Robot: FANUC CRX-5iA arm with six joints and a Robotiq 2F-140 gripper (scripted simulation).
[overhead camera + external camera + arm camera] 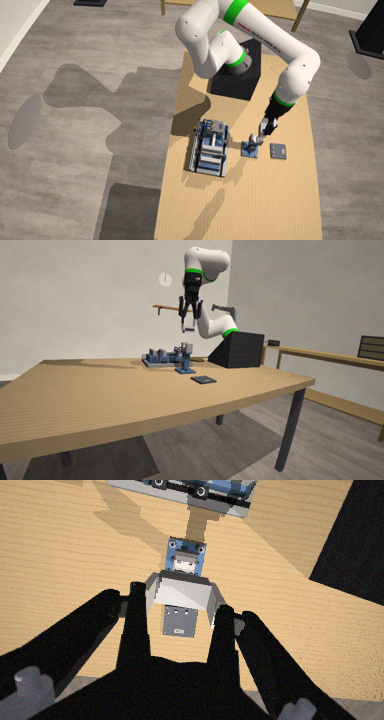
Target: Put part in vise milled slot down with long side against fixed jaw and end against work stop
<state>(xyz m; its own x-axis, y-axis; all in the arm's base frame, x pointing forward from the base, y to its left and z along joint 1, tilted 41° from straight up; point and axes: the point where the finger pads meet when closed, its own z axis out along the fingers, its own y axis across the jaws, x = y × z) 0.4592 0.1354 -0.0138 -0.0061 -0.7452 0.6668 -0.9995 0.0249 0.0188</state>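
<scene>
Now: hand 10 mm to the right of the part and 30 mm above it. Also, from my hand: white cylinder rod (10 mm ahead, 220 mm to the right, 180 mm below); then V-block post (200 mm below); then work stop (100 mm ahead, 170 mm to the right, 170 mm below).
</scene>
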